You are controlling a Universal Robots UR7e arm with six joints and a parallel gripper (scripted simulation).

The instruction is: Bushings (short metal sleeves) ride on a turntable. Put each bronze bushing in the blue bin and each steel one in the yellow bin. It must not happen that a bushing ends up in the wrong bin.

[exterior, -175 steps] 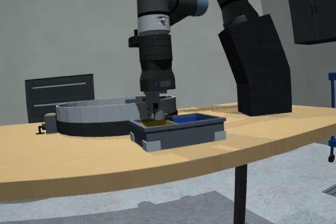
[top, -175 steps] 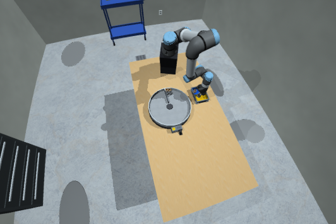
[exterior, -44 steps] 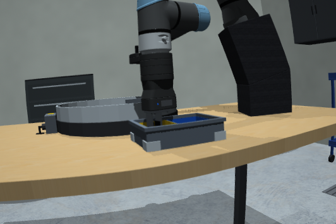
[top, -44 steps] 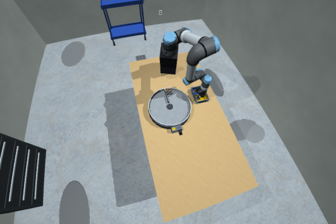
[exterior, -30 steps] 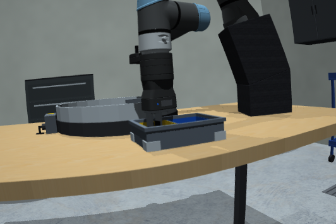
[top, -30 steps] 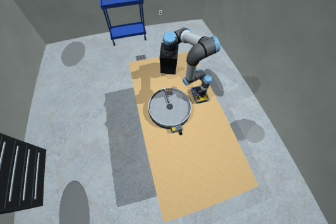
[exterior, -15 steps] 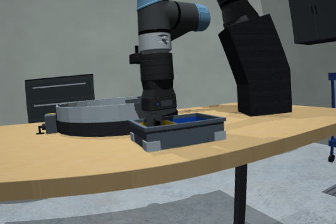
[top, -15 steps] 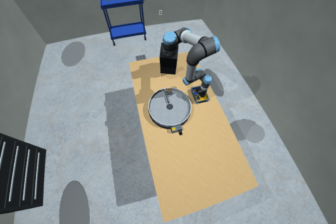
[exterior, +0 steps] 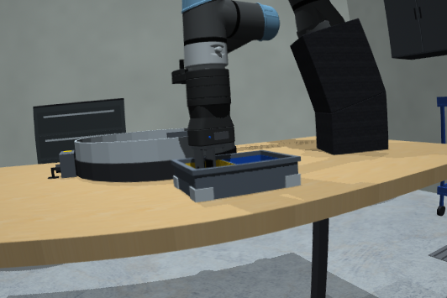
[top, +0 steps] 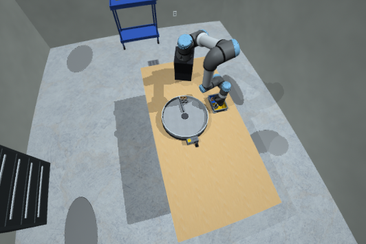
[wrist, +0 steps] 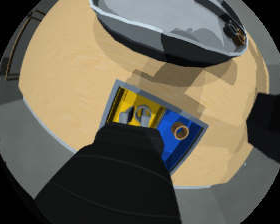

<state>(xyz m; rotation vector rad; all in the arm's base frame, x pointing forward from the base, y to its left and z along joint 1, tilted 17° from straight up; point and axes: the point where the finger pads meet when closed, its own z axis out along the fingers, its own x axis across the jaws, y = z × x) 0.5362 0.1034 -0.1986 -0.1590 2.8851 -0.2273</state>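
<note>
Now: the grey two-part tray 30 mm behind my hand, 40 mm to the left of it and 10 mm below it. The rest, counted from my hand: round grey turntable (20 mm behind, 330 mm to the right, 20 mm above).
</note>
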